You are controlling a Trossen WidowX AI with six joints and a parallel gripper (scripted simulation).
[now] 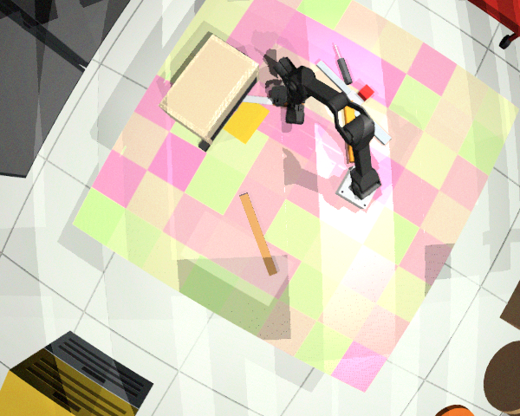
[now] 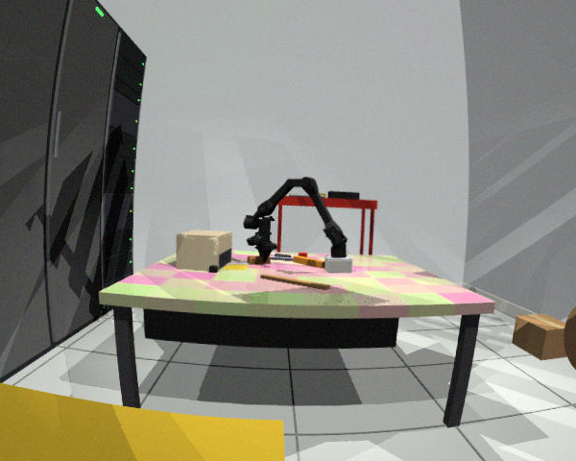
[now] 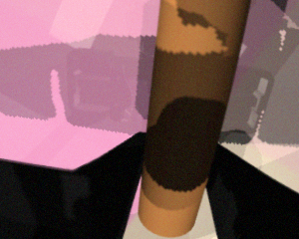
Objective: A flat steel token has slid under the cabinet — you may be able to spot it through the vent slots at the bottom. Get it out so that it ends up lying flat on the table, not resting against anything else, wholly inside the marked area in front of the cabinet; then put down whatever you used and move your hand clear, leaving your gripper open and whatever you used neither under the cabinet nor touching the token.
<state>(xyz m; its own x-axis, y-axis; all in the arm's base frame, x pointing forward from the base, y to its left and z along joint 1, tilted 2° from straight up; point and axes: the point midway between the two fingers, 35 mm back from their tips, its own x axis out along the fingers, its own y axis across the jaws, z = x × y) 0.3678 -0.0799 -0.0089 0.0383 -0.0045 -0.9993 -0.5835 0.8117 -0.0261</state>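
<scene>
Now: gripper tip 170 mm to the left of the grey tool and 100 mm past it. From my gripper tip the other things lie so: orange bar 220 mm behind, 60 mm to the right, 10 mm above; then dark screwdriver 240 mm to the right, 20 mm behind; then grey token 160 mm ahead, 150 mm to the left.
</scene>
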